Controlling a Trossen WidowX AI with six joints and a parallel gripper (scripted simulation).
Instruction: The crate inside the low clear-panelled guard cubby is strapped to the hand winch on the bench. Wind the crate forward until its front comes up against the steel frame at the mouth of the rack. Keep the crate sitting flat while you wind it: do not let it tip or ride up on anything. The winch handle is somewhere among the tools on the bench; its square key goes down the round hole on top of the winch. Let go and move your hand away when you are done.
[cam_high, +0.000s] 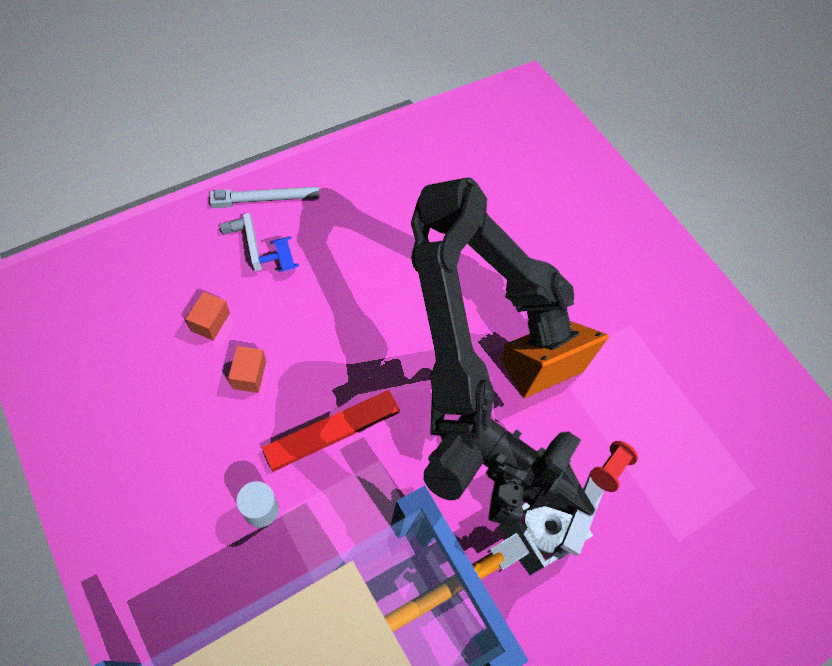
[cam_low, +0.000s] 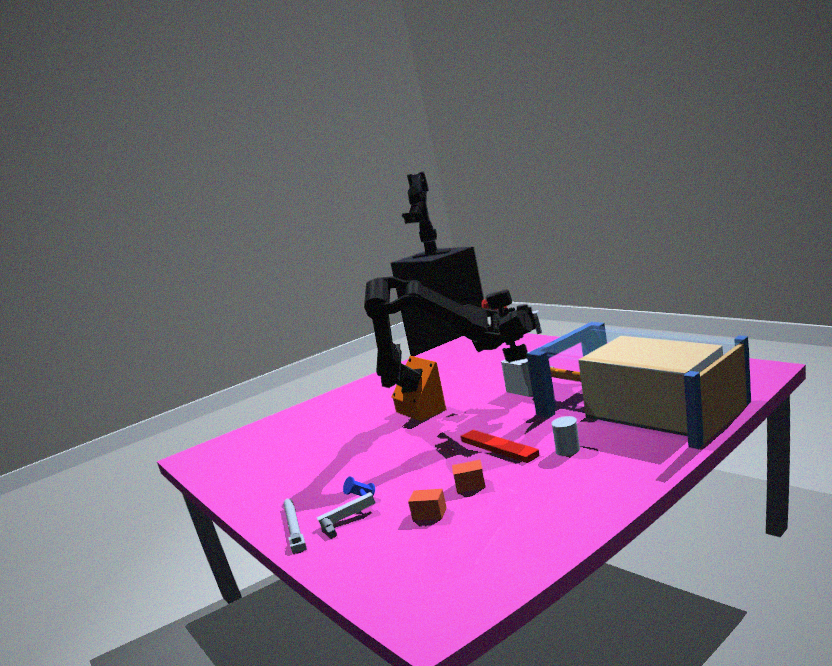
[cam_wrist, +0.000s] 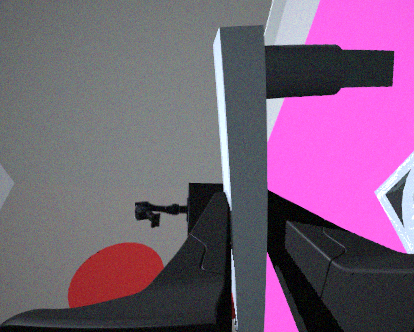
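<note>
Right now my gripper tip is 50 mm past the red knob, 30 mm to the left of it and 30 mm below it. Round my gripper tip: winch handle 10 mm behind, 10 mm to the right, 10 mm above; then blue steel frame 170 mm ahead, 40 mm to the right, 90 mm below; then grey winch 30 mm to the right, 160 mm below.
</note>
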